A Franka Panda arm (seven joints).
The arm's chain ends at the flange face. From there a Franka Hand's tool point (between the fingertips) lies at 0.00 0.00 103.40 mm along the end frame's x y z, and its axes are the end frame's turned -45 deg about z.
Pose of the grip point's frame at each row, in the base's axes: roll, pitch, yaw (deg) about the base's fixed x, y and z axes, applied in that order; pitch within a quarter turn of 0, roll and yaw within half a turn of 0; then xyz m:
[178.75, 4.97, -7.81, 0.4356, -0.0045, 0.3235]
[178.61, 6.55, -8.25, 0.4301, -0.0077, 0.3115]
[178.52, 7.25, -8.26, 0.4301, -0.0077, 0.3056]
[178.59, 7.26, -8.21, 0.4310, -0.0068, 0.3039]
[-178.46, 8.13, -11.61, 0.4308, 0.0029, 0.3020]
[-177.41, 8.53, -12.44, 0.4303, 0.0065, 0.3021]
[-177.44, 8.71, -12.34, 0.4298, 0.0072, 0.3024]
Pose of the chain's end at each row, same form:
[175.60, 2.63, -52.86, 0.4448, -0.0035, 0.4265]
[174.38, 3.65, -53.35, 0.4421, -0.0069, 0.4142]
[173.82, 4.08, -53.39, 0.4434, -0.0069, 0.4081]
[173.86, 4.13, -53.34, 0.4443, -0.0061, 0.4064]
[175.31, 6.82, -57.00, 0.4446, -0.0028, 0.4043]
[175.76, 7.84, -57.92, 0.4443, -0.0014, 0.4043]
[175.61, 7.95, -57.84, 0.4441, -0.0007, 0.4045]

